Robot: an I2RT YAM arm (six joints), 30 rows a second.
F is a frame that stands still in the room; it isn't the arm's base.
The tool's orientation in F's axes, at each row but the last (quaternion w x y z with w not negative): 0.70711 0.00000 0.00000 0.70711; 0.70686 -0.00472 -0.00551 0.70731; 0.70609 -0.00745 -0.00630 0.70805; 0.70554 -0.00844 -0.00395 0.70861; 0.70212 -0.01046 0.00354 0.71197; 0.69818 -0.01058 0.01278 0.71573; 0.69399 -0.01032 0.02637 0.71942; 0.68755 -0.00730 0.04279 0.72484; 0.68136 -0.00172 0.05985 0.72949; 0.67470 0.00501 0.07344 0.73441
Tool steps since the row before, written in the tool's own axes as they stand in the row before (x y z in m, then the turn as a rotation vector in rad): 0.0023 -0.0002 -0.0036 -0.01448 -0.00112 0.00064; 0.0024 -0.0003 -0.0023 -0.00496 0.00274 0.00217; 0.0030 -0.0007 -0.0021 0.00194 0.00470 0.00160; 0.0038 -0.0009 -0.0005 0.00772 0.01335 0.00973; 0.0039 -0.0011 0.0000 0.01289 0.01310 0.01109; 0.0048 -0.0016 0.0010 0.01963 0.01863 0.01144; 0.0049 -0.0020 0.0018 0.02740 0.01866 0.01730; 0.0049 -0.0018 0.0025 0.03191 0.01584 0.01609; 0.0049 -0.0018 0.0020 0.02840 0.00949 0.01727; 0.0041 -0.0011 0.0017 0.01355 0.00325 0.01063
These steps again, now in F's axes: 0.0002 0.0023 -0.0036 0.00112 -0.01448 0.00064; 0.0003 0.0024 -0.0023 -0.00277 -0.00496 0.00212; 0.0007 0.0030 -0.0021 -0.00474 0.00193 0.00151; 0.0009 0.0038 -0.0005 -0.01355 0.00772 0.00945; 0.0010 0.0039 -0.0001 -0.01339 0.01292 0.01070; 0.0015 0.0049 0.0008 -0.01908 0.01953 0.01085; 0.0019 0.0051 0.0015 -0.01927 0.02759 0.01630; 0.0016 0.0052 0.0021 -0.01676 0.03214 0.01464; 0.0016 0.0052 0.0014 -0.01010 0.02916 0.01557; 0.0009 0.0043 0.0012 -0.00330 0.01426 0.00964
